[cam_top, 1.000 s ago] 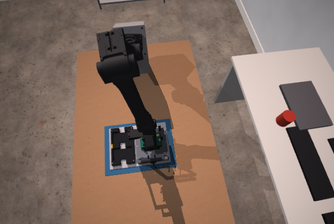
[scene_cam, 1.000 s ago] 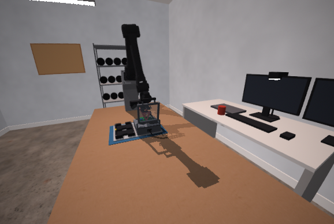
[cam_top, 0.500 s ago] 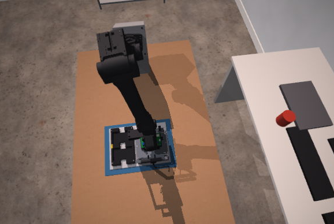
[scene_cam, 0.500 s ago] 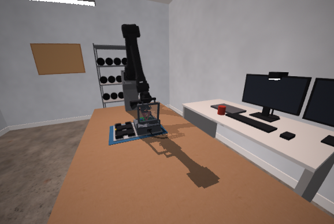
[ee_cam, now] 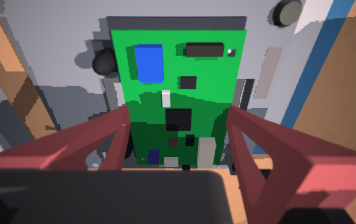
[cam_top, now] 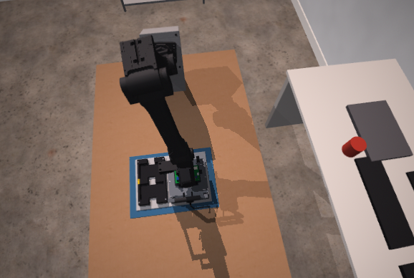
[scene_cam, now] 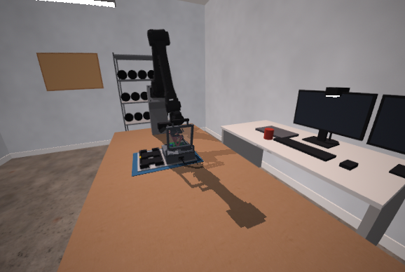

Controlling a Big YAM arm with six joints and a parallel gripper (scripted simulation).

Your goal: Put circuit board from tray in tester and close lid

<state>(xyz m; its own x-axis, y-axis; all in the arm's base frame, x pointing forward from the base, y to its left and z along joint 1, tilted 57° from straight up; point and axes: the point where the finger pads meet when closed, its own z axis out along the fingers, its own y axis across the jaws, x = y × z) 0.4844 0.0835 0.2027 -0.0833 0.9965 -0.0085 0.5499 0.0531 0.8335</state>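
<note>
Right now the green circuit board is right at my hand. The rest, counted from my hand: clear lid (12 cm ahead, 2 cm to the left, 10 cm above).
</note>
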